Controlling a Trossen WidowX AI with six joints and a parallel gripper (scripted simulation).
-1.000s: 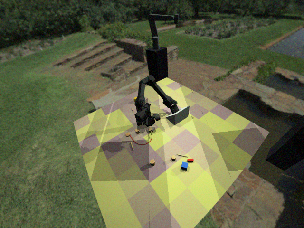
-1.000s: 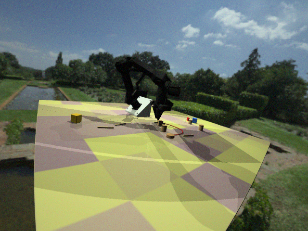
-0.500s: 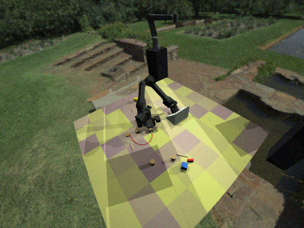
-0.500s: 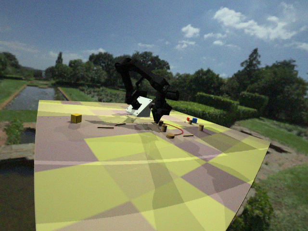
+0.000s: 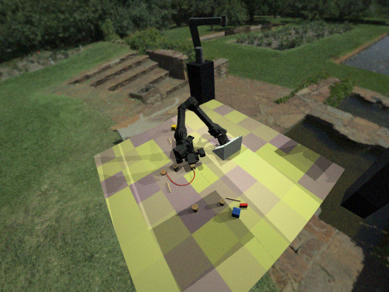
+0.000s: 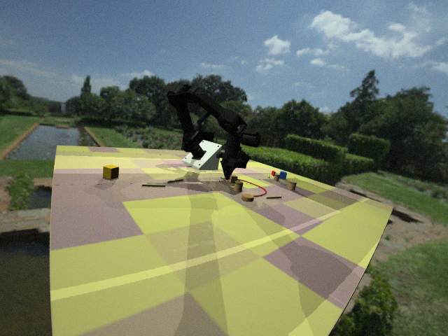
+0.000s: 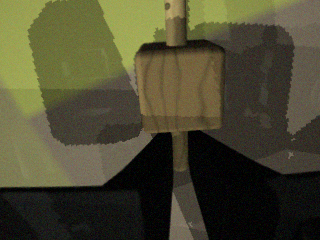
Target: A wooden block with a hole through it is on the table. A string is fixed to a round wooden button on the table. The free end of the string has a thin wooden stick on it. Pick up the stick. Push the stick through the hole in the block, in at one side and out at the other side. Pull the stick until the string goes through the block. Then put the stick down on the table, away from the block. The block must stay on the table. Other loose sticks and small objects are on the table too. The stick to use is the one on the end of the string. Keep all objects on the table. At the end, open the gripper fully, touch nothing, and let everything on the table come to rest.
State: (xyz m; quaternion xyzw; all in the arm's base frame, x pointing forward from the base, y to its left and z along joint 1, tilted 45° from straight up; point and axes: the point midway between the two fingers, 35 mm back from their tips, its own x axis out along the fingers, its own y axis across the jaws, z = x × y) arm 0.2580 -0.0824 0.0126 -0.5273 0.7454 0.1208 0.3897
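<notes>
Now: gripper tip 10 mm short of the wooden block and 20 mm to the right of it. The rest, counted from my gripper tip: round wooden button (170 mm ahead, 90 mm to the right); red piece (10 mm ahead, 420 mm to the left); wooden cylinder (100 mm ahead, 50 mm to the right, 10 mm above).
</notes>
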